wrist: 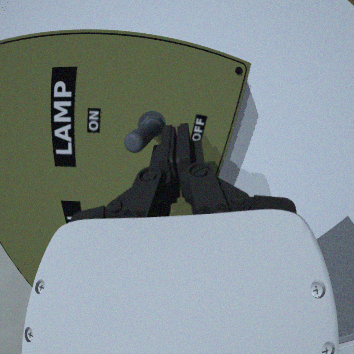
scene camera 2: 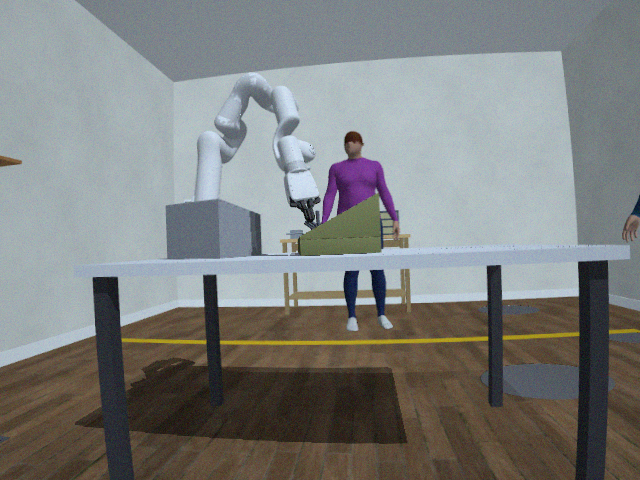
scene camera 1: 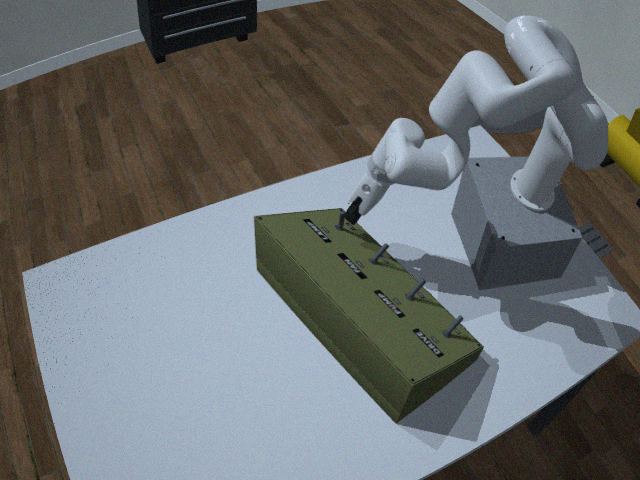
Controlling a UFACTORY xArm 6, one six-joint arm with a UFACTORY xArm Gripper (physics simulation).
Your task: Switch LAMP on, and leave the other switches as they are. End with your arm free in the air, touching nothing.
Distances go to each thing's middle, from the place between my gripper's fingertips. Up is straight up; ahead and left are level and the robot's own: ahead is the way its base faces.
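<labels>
There's an olive sloped switch box [scene camera 1: 396, 346], and my hand is 3 cm above it, 8 cm short of it and 18 cm to the right of it.
</labels>
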